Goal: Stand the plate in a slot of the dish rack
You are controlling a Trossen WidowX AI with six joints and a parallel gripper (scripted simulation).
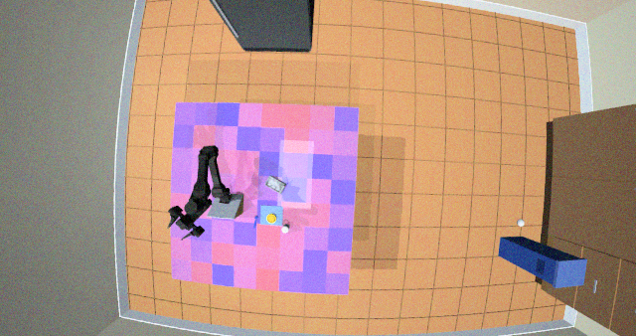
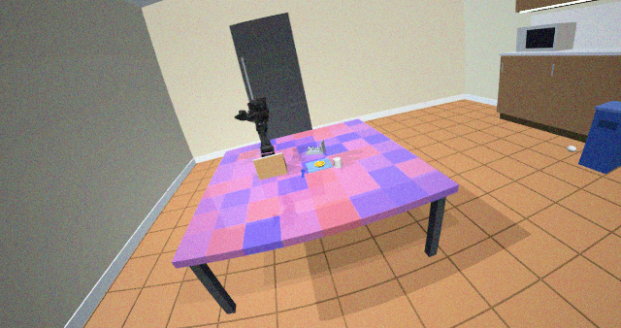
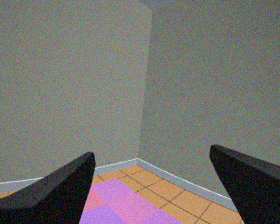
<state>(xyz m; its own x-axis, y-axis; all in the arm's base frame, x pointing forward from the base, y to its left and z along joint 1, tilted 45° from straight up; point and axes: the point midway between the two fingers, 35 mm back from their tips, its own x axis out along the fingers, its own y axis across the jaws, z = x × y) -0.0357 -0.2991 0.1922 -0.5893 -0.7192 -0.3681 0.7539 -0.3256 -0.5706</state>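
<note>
Now: gripper tip 380 mm short of the plate and 380 mm above it. Round my gripper tip: grey dish rack (390 mm ahead, 230 mm to the left, 380 mm below); then small white cup (480 mm ahead, 50 mm to the right, 370 mm below).
</note>
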